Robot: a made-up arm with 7 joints.
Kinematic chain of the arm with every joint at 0, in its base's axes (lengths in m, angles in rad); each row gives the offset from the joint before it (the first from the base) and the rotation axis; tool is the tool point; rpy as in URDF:
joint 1: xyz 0 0 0.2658 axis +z
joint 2: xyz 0 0 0 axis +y
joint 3: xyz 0 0 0.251 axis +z
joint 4: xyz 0.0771 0 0 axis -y
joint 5: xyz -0.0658 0 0.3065 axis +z
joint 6: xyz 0 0 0 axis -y
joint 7: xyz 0.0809 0 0 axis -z
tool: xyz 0 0 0 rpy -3.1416 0 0
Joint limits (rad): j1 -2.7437..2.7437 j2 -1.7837..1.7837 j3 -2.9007..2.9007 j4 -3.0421..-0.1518 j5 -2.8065..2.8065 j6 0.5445..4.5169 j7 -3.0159..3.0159
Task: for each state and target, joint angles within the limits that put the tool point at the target. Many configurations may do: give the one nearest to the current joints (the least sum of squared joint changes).
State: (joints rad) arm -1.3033 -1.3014 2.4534 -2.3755 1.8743 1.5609 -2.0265
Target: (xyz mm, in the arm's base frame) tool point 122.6 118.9 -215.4
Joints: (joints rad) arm -1.4708 -1.7837 2.8355 -1.8616 1.8887 1.4754 -2.0265
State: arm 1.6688 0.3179 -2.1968 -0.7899 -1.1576 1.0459 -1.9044
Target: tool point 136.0 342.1 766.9
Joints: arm 1.9524 0.8203 -2.0436 -0.7960 -1.1082 0.8319 -1.9044
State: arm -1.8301 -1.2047 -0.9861 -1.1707 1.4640 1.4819 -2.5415
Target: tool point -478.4 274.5 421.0
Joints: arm -1.4707 -1.3981 -1.3618 -1.5024 1.4616 1.5396 -2.5415
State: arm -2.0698 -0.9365 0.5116 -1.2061 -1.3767 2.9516 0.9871
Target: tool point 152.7 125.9 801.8
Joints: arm -1.8644 -0.9398 0.0948 -1.1848 -1.3533 2.9443 0.9871
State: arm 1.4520 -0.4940 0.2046 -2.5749 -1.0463 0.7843 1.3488
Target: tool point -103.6 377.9 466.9
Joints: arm 1.5667 -0.2317 0.3470 -2.0796 -1.1148 0.9584 1.3488
